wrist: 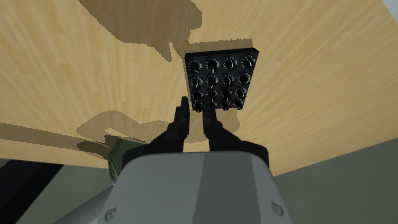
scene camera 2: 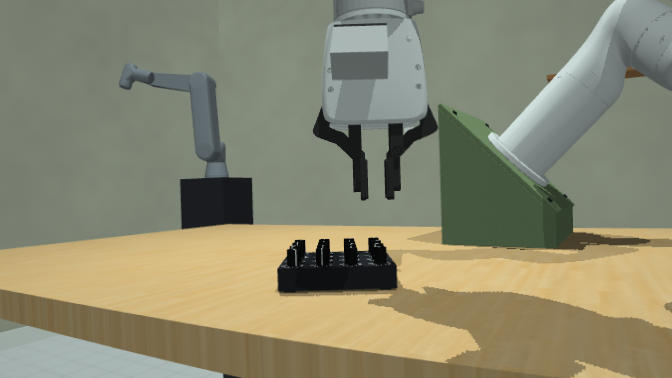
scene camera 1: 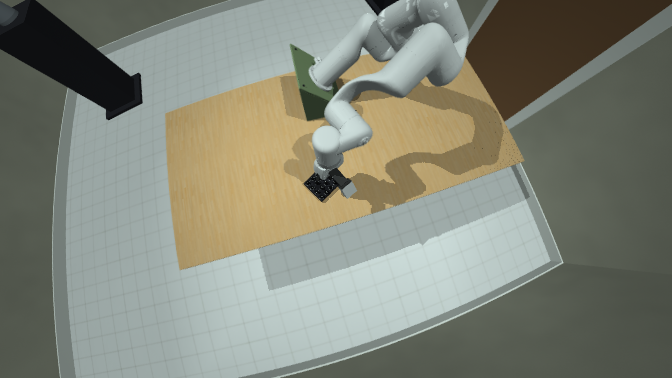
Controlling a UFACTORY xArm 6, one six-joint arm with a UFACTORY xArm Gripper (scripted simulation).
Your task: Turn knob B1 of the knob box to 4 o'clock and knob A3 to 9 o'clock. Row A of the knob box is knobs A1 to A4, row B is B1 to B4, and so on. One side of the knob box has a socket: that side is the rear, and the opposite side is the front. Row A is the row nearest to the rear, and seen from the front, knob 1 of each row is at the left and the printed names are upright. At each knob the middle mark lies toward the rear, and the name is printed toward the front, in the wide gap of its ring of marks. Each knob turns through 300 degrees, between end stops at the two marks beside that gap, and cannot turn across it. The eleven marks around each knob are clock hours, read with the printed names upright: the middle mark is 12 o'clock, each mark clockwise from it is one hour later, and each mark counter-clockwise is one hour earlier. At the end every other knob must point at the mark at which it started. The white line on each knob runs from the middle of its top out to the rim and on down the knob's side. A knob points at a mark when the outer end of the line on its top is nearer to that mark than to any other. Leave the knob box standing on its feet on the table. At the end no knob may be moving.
Path:
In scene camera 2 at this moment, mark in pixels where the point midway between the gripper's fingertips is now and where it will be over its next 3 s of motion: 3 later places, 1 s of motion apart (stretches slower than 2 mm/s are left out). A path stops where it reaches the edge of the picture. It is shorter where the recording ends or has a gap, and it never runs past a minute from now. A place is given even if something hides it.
The gripper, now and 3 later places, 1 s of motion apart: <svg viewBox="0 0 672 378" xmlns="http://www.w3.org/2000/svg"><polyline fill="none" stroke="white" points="377,199 377,231 377,244 376,226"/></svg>

